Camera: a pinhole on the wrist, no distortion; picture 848 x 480 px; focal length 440.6 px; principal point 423.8 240.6 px. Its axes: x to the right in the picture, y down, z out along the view. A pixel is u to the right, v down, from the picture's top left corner.
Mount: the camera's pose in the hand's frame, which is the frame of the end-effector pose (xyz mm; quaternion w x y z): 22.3 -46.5 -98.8 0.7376 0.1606 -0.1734 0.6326
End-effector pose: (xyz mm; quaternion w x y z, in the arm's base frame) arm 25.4 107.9 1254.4 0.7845 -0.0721 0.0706 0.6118
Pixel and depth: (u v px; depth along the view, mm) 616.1 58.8 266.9
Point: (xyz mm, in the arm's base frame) 141.8 252.6 1416.0
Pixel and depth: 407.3 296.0 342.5
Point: 221.7 59.8 1464.2
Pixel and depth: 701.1 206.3 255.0
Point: 66.4 190.4 1441.9
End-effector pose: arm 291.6 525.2 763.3 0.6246 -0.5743 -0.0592 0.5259
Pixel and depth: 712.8 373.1 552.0
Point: -167.3 795.9 979.7
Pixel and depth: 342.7 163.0 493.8
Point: 335.8 847.5 1109.4
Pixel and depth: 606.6 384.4 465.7
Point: 0.4 714.6 1017.4
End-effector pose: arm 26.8 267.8 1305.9 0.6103 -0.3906 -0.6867 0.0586
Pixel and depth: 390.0 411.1 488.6
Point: -394.6 87.5 1224.0
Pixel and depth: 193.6 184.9 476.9
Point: -385.8 25.9 1545.4
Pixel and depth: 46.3 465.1 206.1
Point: -113.7 6.1 1367.9
